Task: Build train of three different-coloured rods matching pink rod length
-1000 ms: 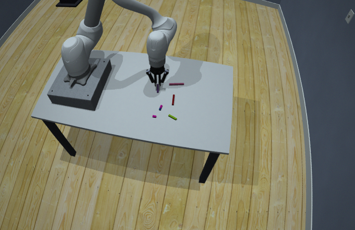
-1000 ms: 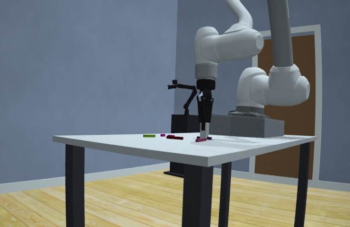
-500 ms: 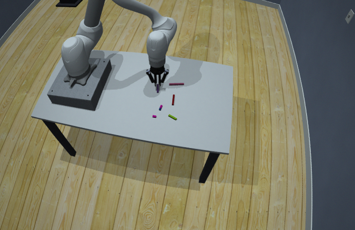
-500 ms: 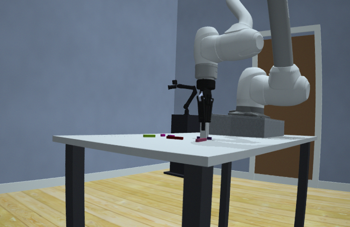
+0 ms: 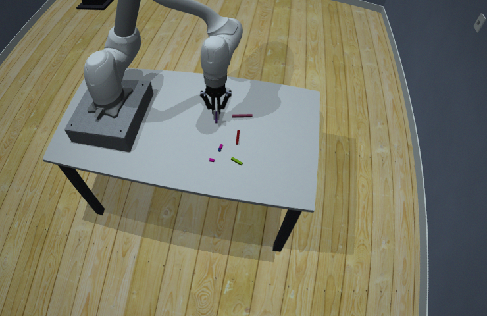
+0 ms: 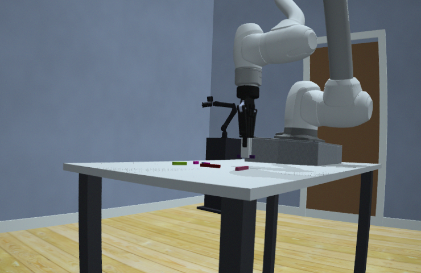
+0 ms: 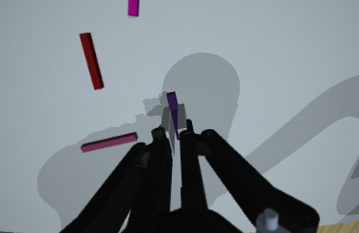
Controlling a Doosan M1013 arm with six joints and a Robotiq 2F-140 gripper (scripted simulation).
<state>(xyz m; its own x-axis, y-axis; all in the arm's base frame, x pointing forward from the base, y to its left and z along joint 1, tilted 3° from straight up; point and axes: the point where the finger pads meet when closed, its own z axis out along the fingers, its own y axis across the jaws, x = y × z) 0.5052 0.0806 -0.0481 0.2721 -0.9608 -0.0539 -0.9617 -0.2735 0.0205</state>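
Right now my hand is 110 mm short of the red rod, 60 mm above it and 50 mm to the left of it. The rest, counted from my hand: pink rod: 100 mm ahead, 60 mm to the left, 60 mm below; then blue rod: 140 mm to the right, 60 mm below, 60 mm ahead; then purple rod: 30 mm below.
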